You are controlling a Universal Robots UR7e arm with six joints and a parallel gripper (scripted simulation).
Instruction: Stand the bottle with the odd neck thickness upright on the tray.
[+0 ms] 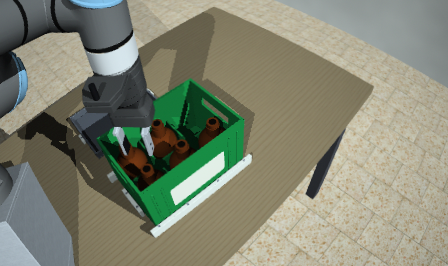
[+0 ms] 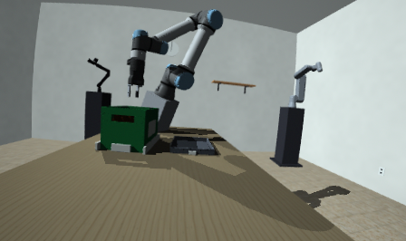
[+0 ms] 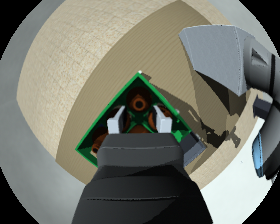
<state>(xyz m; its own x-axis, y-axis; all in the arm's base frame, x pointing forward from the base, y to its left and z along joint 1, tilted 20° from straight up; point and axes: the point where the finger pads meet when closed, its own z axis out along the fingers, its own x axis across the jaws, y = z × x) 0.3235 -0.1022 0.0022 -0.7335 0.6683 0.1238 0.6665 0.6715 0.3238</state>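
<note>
My gripper is now 9 cm short of the crate, 5 cm to the right of it and 16 cm above it. Round my hand: dark grey tray: 5 cm ahead, 33 cm to the left, 23 cm below.
</note>
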